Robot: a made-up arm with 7 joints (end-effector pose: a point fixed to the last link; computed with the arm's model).
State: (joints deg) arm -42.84 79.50 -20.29 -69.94 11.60 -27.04 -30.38
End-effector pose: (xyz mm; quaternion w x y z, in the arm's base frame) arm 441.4 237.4 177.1 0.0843 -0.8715 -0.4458 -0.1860
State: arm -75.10 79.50 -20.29 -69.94 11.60 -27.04 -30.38
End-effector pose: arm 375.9 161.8 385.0 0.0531 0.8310 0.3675 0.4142
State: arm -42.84 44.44 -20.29 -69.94 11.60 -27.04 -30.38
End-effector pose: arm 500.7 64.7 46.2 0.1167 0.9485 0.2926 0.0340
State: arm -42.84 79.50 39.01 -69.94 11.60 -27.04 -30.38
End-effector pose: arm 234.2 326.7 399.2 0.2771 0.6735 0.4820 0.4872
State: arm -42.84 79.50 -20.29 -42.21 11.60 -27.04 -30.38
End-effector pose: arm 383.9 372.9 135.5 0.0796 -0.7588 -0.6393 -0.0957
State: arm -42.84 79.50 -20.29 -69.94 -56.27 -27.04 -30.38
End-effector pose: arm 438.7 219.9 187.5 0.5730 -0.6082 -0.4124 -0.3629
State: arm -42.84 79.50 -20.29 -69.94 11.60 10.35 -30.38
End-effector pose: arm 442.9 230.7 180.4 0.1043 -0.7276 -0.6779 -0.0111
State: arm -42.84 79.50 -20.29 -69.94 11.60 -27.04 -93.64
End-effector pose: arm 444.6 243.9 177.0 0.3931 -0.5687 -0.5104 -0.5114
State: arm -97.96 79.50 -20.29 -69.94 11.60 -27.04 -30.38
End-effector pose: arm 261.5 121.3 496.1 0.1486 0.7623 0.2940 0.5571
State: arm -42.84 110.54 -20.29 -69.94 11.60 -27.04 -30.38
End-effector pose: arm 329.0 301.1 329.3 0.2562 -0.7354 -0.5473 -0.3065
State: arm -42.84 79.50 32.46 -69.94 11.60 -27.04 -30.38
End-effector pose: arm 266.6 314.1 387.8 0.2391 0.7054 0.4843 0.4590
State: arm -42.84 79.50 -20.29 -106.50 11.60 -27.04 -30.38
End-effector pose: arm 411.5 41.1 202.0 0.0829 -0.9418 -0.1532 -0.2876
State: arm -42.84 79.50 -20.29 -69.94 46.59 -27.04 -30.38
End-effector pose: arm 444.5 238.8 166.7 0.1906 0.8931 0.4024 0.0650
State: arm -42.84 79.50 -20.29 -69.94 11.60 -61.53 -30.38
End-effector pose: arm 444.1 243.7 175.5 0.0578 -0.9229 -0.1894 -0.3303
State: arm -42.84 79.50 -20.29 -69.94 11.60 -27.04 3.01
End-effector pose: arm 439.1 235.6 179.9 0.0953 0.9297 0.3554 -0.0153
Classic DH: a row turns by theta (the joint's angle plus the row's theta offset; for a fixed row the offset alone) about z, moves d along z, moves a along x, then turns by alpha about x. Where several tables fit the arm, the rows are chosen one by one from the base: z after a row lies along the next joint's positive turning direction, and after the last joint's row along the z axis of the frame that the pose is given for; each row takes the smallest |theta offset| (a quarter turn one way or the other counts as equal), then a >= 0, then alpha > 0; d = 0 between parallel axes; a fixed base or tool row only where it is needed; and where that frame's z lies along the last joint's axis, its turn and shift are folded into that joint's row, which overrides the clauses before.
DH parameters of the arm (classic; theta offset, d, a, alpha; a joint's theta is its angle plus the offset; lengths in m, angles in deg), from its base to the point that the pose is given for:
base (fixed): 0 0.088 0.0263 -70
joint 1: -90 0.012 0.0038 -90
joint 2: 70 0.014 -0.0083 90
joint 3: 90 -0.1906 0.0442 -90
joint 4: 0 -0.0314 -0.0424 90
joint 5: 0 -0.3257 -0.0125 -90
joint 6: 0 0.0196 0.0026 90
joint 7: -5.25 0.0095 0.0058 72.09
tool (fixed): -161.11 0.004 0 0

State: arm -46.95 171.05 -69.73 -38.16 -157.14 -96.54 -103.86
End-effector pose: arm -148.6 321.2 468.0 0.4767 -0.2909 0.4404 0.7029
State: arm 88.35 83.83 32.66 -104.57 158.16 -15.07 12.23
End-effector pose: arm 116.1 322.5 -155.8 0.8651 0.0048 0.3236 -0.3831
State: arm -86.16 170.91 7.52 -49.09 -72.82 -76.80 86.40
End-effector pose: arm -341.2 65.1 435.5 0.1459 0.5570 0.7975 0.1799
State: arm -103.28 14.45 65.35 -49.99 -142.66 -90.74 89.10
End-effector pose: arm 397.7 120.2 406.2 0.0641 0.9347 -0.0224 -0.3489
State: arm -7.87 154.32 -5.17 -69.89 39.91 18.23 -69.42
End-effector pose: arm 324.7 191.0 433.9 0.5753 -0.2390 -0.7292 -0.2830
